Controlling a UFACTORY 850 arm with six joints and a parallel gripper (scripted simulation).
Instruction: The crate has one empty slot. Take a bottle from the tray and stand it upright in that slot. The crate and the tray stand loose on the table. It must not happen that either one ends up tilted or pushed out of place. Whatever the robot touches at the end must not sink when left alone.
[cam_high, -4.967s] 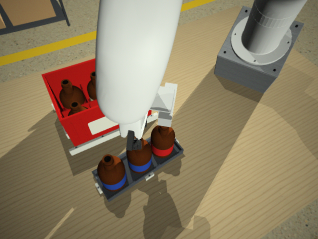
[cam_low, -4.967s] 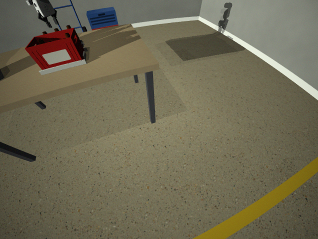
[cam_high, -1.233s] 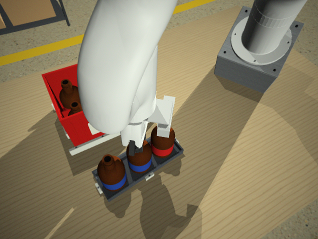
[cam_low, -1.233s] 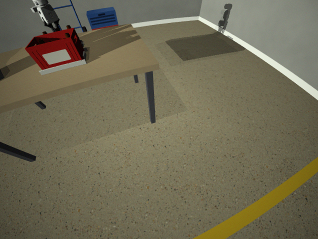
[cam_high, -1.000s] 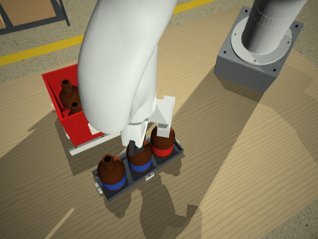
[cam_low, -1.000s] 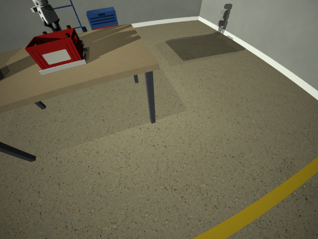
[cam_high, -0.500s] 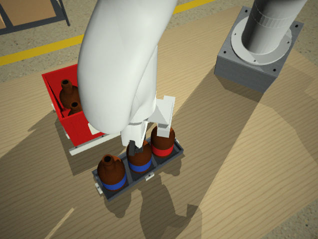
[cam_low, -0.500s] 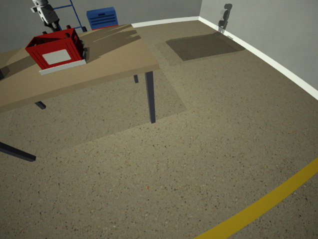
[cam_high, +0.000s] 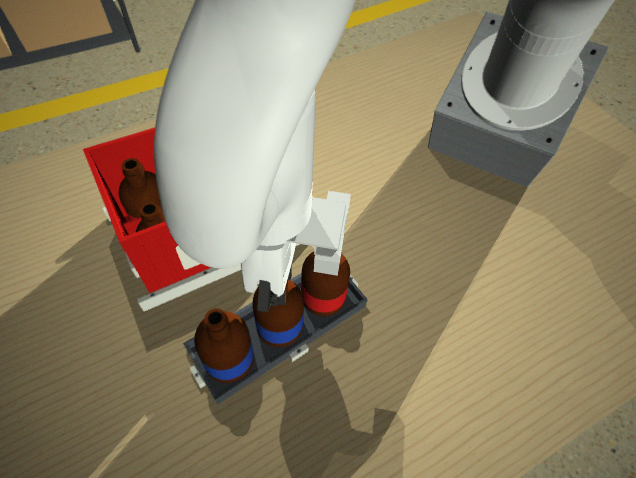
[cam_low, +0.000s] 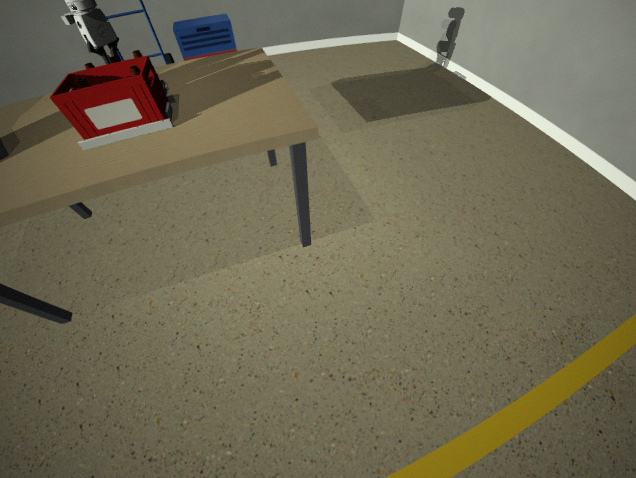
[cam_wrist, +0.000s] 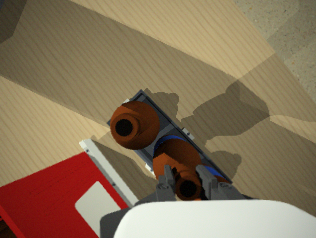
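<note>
The blue-banded bottle is 90 mm ahead of my hand, 20 mm to the left of it and 70 mm below it. Round my hand: grey tray (140 mm below); then red crate (40 mm ahead, 230 mm to the right, 70 mm below).
</note>
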